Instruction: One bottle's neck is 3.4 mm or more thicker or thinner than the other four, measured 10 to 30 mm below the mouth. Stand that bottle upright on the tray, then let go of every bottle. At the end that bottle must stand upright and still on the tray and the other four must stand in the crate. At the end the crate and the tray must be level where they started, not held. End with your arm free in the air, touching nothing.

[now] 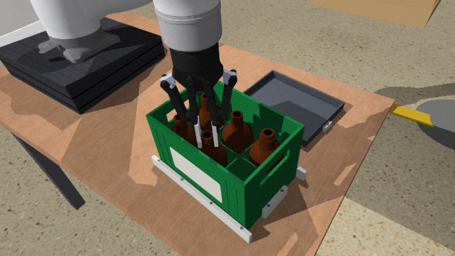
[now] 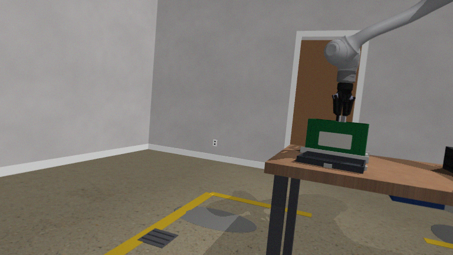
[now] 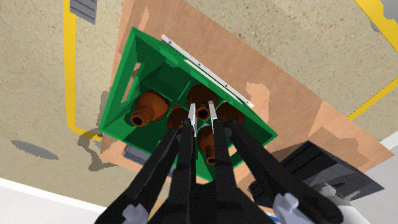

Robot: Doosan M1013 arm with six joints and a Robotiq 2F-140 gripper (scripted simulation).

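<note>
Now: hand 90 mm above the crate, 40 mm to the right of it and 10 mm short of it. From my hand the other things lie so: grey tray 320 mm to the left, 160 mm below, 40 mm ahead.
</note>
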